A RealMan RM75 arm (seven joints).
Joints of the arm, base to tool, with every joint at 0 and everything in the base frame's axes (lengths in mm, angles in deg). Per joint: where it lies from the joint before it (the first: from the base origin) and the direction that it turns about. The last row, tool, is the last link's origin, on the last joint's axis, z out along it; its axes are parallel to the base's.
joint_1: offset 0.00 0.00 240.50 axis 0 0 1
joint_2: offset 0.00 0.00 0.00 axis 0 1 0
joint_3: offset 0.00 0.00 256.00 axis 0 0 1
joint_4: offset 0.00 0.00 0.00 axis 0 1 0
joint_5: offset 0.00 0.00 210.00 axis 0 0 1
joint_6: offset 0.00 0.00 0.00 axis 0 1 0
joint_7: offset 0.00 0.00 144.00 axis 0 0 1
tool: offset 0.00 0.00 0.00
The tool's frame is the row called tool.
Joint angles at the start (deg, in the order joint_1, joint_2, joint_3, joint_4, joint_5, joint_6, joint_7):
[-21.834, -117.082, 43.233, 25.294, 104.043, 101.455, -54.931]
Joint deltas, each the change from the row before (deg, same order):
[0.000, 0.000, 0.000, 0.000, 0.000, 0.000, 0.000]
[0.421, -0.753, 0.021, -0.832, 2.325, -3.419, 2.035]
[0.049, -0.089, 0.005, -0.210, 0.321, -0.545, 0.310]
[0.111, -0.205, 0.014, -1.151, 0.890, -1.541, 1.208]
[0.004, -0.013, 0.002, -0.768, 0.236, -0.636, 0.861]
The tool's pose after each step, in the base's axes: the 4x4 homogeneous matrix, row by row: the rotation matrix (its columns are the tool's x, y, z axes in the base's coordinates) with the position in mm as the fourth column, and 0 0 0 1 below. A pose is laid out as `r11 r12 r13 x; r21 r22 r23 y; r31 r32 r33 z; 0 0 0 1`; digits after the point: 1 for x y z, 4 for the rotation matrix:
0.7335 0.2931 0.6132 -285.0; 0.1458 -0.9491 0.2793 256.0; 0.6639 -0.1155 -0.7389 -10.7; 0 0 0 1
0.7664 0.3038 0.5660 -292.4; 0.1585 -0.9433 0.2917 252.6; 0.6225 -0.1339 -0.7711 -23.3; 0 0 0 1
0.7709 0.3060 0.5587 -293.6; 0.1611 -0.9422 0.2937 252.1; 0.6162 -0.1364 -0.7757 -25.2; 0 0 0 1
0.7815 0.3126 0.5400 -297.3; 0.1701 -0.9394 0.2976 249.3; 0.6003 -0.1407 -0.7873 -31.7; 0 0 0 1
0.7855 0.3131 0.5338 -298.9; 0.1704 -0.9386 0.2998 248.0; 0.5949 -0.1446 -0.7907 -34.5; 0 0 0 1

